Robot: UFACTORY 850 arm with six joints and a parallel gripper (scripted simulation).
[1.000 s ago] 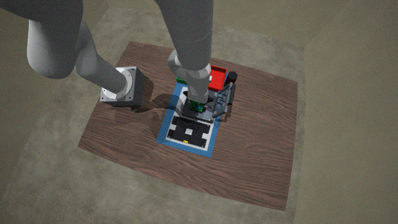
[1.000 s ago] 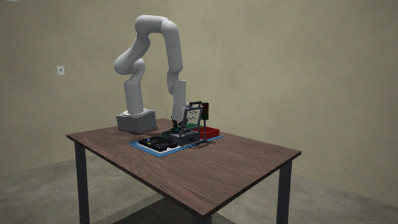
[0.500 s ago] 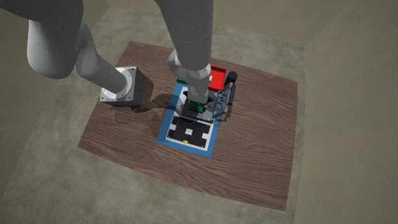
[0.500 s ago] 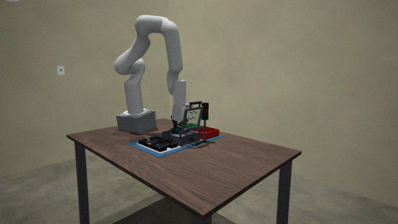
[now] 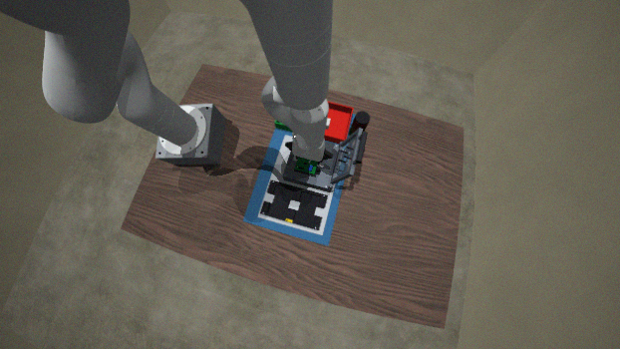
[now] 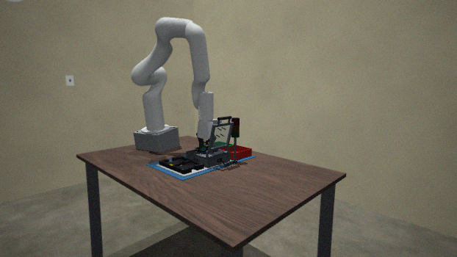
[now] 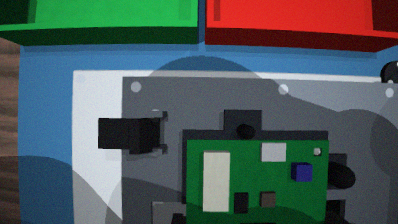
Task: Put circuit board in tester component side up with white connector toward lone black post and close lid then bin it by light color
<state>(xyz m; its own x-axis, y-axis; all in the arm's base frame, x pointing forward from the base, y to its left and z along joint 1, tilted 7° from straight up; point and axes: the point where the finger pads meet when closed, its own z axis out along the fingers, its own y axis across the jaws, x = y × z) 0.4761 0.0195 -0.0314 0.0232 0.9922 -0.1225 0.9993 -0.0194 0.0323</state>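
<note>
Right now the green circuit board is right at my hand. The rest, counted from my hand: red bin: 50 mm ahead, 200 mm to the left, 70 mm below; tester lid: 130 mm ahead, 100 mm above; green bin: 100 mm behind, 200 mm to the left, 70 mm below.
</note>
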